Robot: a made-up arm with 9 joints. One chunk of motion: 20 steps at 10 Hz.
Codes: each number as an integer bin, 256 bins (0 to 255) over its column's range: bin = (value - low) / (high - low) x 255, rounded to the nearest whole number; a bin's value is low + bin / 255 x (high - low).
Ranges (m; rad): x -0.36..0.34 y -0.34..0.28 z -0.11..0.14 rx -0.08..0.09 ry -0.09..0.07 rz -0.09..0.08
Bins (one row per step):
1: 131 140 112 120 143 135
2: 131 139 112 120 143 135
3: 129 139 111 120 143 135
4: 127 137 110 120 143 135
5: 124 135 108 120 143 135
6: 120 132 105 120 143 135
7: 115 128 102 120 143 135
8: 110 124 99 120 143 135
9: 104 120 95 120 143 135
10: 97 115 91 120 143 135
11: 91 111 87 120 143 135
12: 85 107 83 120 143 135
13: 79 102 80 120 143 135
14: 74 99 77 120 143 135
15: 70 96 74 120 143 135
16: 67 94 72 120 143 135
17: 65 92 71 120 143 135
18: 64 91 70 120 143 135
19: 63 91 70 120 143 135
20: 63 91 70 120 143 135
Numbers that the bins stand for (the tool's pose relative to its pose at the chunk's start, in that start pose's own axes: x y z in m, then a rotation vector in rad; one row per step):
1: -0.0004 0.0004 -0.0002 0.0000 -0.0003 0.0000
2: -0.0004 -0.0020 -0.0002 0.0000 -0.0003 0.0000
3: -0.0059 -0.0020 -0.0012 0.0000 -0.0003 0.0000
4: -0.0114 -0.0069 -0.0022 0.0000 -0.0003 0.0000
5: -0.0196 -0.0118 -0.0041 0.0000 -0.0003 0.0000
6: -0.0306 -0.0191 -0.0071 0.0000 -0.0003 0.0000
7: -0.0443 -0.0288 -0.0100 0.0000 -0.0003 0.0000
8: -0.0580 -0.0385 -0.0129 0.0000 -0.0003 0.0000
9: -0.0745 -0.0482 -0.0169 0.0000 -0.0003 0.0000
10: -0.0937 -0.0604 -0.0208 0.0000 -0.0003 0.0000
11: -0.1102 -0.0701 -0.0247 0.0000 -0.0003 0.0000
12: -0.1267 -0.0798 -0.0286 0.0000 -0.0003 0.0000
13: -0.1431 -0.0920 -0.0316 0.0000 -0.0003 0.0000
14: -0.1569 -0.0993 -0.0345 0.0000 -0.0003 0.0000
15: -0.1678 -0.1066 -0.0375 0.0000 -0.0003 0.0000
16: -0.1761 -0.1115 -0.0394 0.0000 -0.0003 0.0000
17: -0.1816 -0.1163 -0.0404 0.0000 -0.0003 0.0000
18: -0.1843 -0.1187 -0.0414 0.0000 -0.0003 0.0000
19: -0.1871 -0.1187 -0.0414 0.0000 -0.0003 0.0000
20: -0.1871 -0.1187 -0.0414 0.0000 -0.0003 0.0000

